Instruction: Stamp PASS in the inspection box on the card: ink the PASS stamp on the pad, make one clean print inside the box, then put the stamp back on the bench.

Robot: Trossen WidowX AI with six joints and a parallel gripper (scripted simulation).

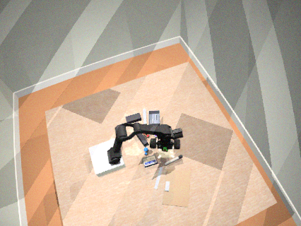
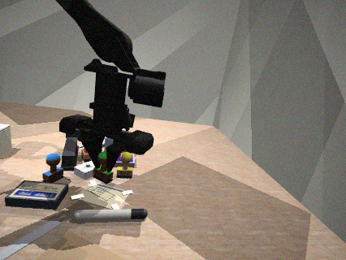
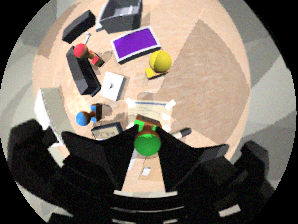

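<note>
The ruler lies 16 cm to the right of my gripper tip, 9 cm behind it and 6 cm below it. Round my gripper tip: green-knobbed stamp right at my gripper tip; card 6 cm below; yellow-knobbed stamp 8 cm to the left, 4 cm below, 4 cm ahead.
</note>
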